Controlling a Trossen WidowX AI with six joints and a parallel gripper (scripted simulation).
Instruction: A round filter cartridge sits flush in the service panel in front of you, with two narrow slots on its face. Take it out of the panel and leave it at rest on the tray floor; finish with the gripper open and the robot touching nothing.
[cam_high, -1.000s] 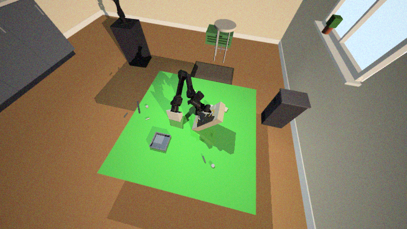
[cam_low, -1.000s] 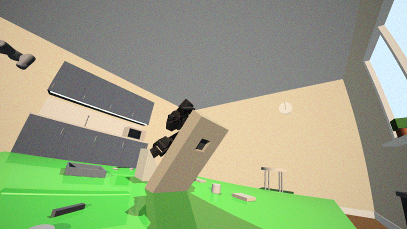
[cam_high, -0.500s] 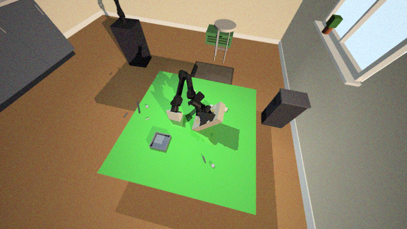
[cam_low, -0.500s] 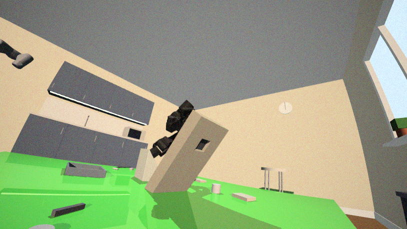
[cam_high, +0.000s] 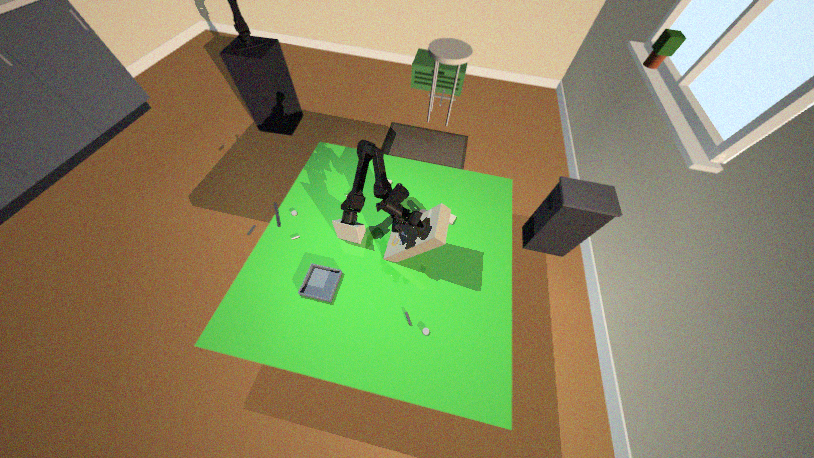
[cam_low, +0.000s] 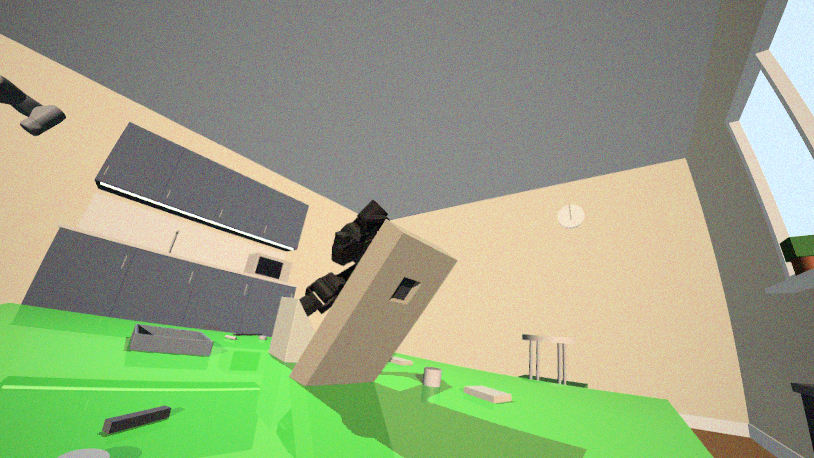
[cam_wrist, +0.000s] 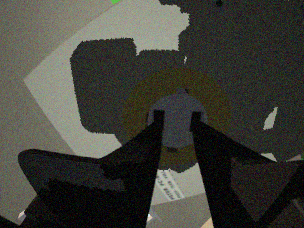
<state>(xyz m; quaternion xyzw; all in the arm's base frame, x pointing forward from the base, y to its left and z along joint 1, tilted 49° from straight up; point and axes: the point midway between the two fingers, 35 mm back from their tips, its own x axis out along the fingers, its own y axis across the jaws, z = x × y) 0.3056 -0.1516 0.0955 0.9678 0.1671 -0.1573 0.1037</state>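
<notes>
The grey round filter cartridge lies 20 mm ahead of my gripper tip and 10 mm below it. The rest, counted from my gripper tip: beige service panel 90 mm below, 30 mm behind; grey tray 430 mm behind, 250 mm to the right, 230 mm below.
</notes>
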